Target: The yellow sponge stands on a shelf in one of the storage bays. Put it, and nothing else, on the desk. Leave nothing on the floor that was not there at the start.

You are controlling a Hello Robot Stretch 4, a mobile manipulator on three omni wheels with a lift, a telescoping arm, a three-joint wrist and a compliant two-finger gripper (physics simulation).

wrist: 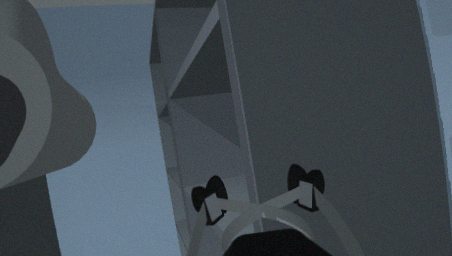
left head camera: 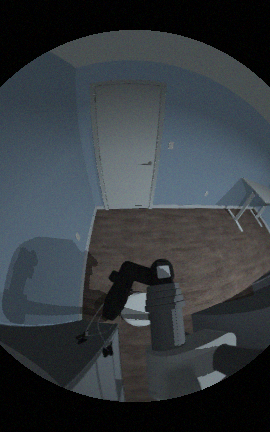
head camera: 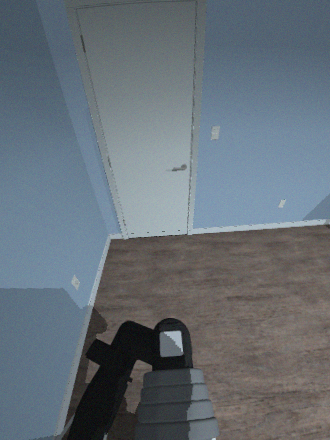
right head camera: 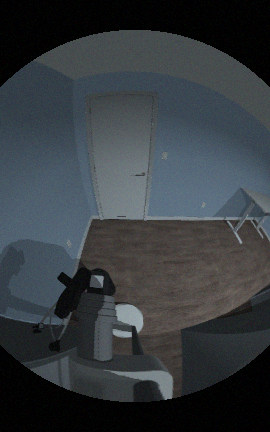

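Where they show: gripper, fingertip midpoint: (wrist: 256,185) (left head camera: 91,350) (right head camera: 42,341); robot's base, origin of the base link: (left head camera: 138,308) (right head camera: 124,319).
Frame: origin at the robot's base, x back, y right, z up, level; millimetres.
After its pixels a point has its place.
The yellow sponge does not show in any view. My gripper (wrist: 256,185) @[x 82, y -202, z 1147 mm] (left head camera: 94,344) @[x 82, y -202, z 1147 mm] (right head camera: 46,336) @[x 82, y -202, z 1147 mm] is open and empty, its two fingertips wide apart. In the wrist view it is in front of a grey storage unit (wrist: 330,100) @[x 201, y -414, z 1225 mm] with a broad plain side panel and open shelf bays to its left; no object can be made out in the visible parts of these bays. In the left head view the fingers overlap the grey unit at the lower left. A pale desk (left head camera: 258,192) @[x -1166, y 2384, z 922 mm] (right head camera: 256,201) @[x -1172, y 2321, z 922 mm] with angled legs stands at the right, partly cut off.
A closed white door (head camera: 145,110) @[x -1682, y -86, z 1396 mm] (left head camera: 127,135) @[x -1682, y -79, z 1291 mm] (right head camera: 122,145) @[x -1683, y -54, z 1302 mm] is in the far wall. A blue wall (head camera: 35,200) @[x -914, y -721, z 1073 mm] runs along the left. Another large dark grey unit (left head camera: 235,325) @[x 320, y 663, z 760 mm] (right head camera: 225,360) is at the lower right. Brown floor (head camera: 250,310) @[x -668, y 721, z -28 mm] lies between.
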